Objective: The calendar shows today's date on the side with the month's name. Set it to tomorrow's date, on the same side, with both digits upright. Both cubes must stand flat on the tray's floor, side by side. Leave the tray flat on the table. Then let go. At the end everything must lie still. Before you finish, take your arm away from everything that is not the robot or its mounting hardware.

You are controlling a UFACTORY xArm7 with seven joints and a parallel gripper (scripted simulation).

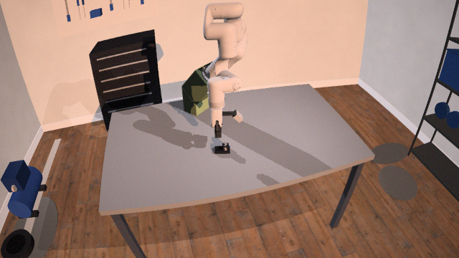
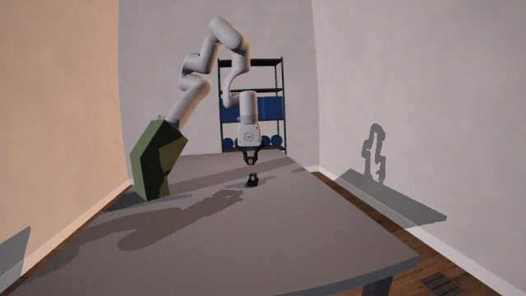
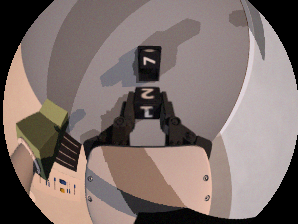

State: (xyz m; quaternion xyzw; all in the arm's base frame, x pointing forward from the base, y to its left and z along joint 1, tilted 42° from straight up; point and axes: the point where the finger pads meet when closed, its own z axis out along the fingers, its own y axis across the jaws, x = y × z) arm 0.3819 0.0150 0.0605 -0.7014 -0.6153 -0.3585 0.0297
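Right now the black calendar tray is 2 cm to the left of my hand and 12 cm below it.
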